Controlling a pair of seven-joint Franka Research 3 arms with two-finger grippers.
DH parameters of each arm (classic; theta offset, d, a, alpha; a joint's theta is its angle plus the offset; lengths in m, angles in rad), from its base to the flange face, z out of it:
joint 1: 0 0.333 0 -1.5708
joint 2: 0 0 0 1.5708
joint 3: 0 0.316 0.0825 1.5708
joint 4: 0 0 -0.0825 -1.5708
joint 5: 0 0.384 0 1.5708
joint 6: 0 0 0.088 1.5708
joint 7: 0 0.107 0 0
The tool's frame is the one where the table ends.
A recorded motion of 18 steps. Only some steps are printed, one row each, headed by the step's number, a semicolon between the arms.
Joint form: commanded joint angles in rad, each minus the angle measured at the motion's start. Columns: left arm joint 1, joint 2, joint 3, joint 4, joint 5, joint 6, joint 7; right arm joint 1, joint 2, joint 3, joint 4, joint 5, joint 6, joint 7.
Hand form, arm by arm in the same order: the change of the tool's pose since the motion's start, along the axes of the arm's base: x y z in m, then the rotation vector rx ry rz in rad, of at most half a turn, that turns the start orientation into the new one. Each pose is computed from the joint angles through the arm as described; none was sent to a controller.
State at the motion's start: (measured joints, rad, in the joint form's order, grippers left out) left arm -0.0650 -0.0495 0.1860 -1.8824 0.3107 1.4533 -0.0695; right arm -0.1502 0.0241 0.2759 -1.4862 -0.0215 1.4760 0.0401
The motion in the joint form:
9: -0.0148 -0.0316 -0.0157 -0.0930 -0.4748 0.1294 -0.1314; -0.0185 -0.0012 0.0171 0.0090 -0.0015 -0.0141 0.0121
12: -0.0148 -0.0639 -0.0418 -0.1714 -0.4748 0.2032 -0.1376; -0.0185 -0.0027 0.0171 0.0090 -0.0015 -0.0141 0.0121
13: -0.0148 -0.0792 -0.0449 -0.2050 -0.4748 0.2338 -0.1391; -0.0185 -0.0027 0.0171 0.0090 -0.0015 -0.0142 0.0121
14: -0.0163 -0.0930 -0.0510 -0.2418 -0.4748 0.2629 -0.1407; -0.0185 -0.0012 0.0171 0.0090 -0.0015 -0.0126 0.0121
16: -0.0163 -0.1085 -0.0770 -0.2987 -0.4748 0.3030 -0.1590; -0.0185 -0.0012 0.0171 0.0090 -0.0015 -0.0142 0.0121
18: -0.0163 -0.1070 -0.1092 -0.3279 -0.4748 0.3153 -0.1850; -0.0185 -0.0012 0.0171 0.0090 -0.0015 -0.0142 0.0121
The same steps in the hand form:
9: 0.0033 -0.0679 -0.0226 -0.4047 -0.1195 0.2229; -0.0018 -0.0012 0.0037 -0.0023 0.0034 -0.0139
12: -0.0054 -0.0804 -0.0375 -0.4028 -0.1429 0.2087; -0.0023 -0.0012 0.0045 -0.0025 0.0019 -0.0139
13: -0.0100 -0.0817 -0.0433 -0.4027 -0.1548 0.2092; -0.0023 -0.0012 0.0045 -0.0025 0.0020 -0.0139
14: -0.0153 -0.0853 -0.0513 -0.4019 -0.1598 0.2063; -0.0016 -0.0012 0.0038 -0.0021 0.0019 -0.0139
16: -0.0239 -0.0978 -0.0666 -0.3923 -0.1550 0.2039; -0.0018 -0.0012 0.0037 -0.0023 0.0035 -0.0139
18: -0.0291 -0.1132 -0.0792 -0.3775 -0.1327 0.2017; -0.0018 -0.0012 0.0037 -0.0023 0.0035 -0.0139

